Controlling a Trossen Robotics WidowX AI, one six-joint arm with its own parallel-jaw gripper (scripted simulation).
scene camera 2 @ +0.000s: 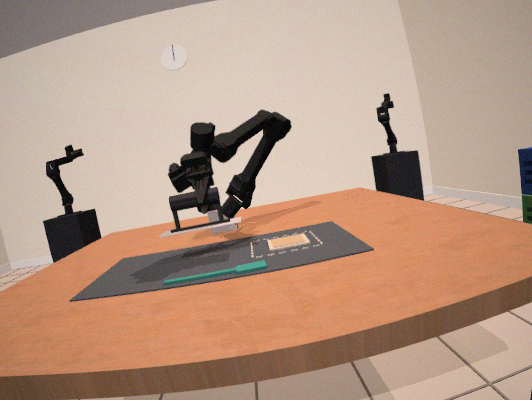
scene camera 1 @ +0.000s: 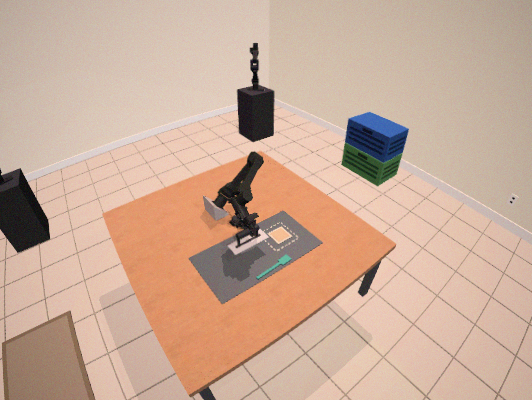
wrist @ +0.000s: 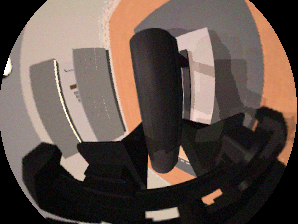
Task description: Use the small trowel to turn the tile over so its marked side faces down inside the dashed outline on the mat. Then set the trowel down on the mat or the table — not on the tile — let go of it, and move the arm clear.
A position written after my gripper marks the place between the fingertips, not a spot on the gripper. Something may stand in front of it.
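My gripper (scene camera 2: 202, 208) is visible, likewise in the wrist view, the gripper (wrist: 158, 120). A mat (scene camera 2: 147, 272) is visible, and scene camera 1 has the mat (scene camera 1: 227, 274) as well.
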